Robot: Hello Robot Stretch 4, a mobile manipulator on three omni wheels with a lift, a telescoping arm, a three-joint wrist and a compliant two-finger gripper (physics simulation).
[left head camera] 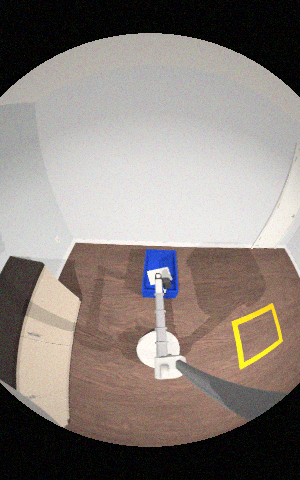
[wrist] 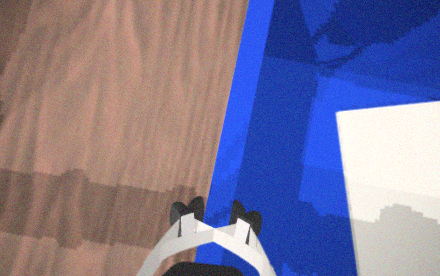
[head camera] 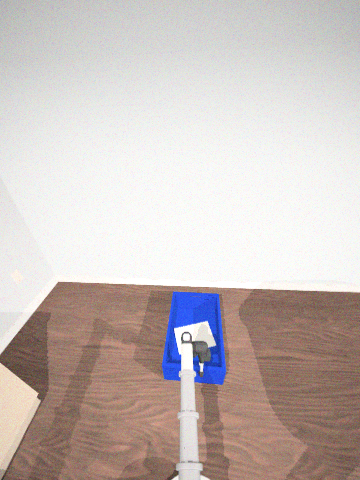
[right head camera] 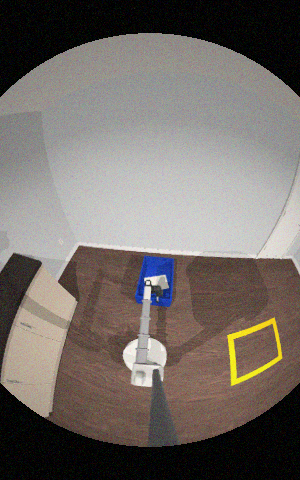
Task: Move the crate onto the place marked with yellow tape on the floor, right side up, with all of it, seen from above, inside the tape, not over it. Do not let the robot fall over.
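Frame: origin at the robot's base, x ahead, y left, z up, level; millimetres.
Seen in the pictures: gripper, between the fingertips: point(left head camera: 163, 292) point(wrist: 216, 213) point(head camera: 200, 370) point(right head camera: 156, 299).
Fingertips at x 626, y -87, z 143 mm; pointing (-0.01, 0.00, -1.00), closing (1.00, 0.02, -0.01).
Offsets run from my fingertips to a thing's top centre. "pt": to the spot under its first point.
The blue crate {50 mm up, 293 mm ahead, 22 mm left} point(head camera: 197, 306) point(left head camera: 160, 256) point(right head camera: 158, 264) point(wrist: 280, 125) stands upright on the floor near the back wall, with a flat-topped white thing {142 mm down, 304 mm ahead, 23 mm left} point(head camera: 207, 330) point(wrist: 395, 160) inside. My gripper point(head camera: 201, 371) point(left head camera: 165, 291) point(right head camera: 157, 299) point(wrist: 216, 213) is at the crate's near end. In the wrist view its two fingers stand on either side of the crate's wall and are shut on it. The yellow tape {pt 169 mm down, 821 mm back, 904 mm right} point(left head camera: 238, 345) point(right head camera: 232, 360) outlines a four-sided place on the floor, to the right of the crate and nearer to me. The tape does not show in the head camera view or the wrist view.
A light cabinet point(head camera: 15, 415) point(left head camera: 47, 350) point(right head camera: 35, 345) with a dark top stands at the left. The white back wall point(head camera: 180, 175) is close behind the crate. A white door point(left head camera: 281, 212) shows at the far right. My arm point(head camera: 188, 440) reaches straight out to the crate.
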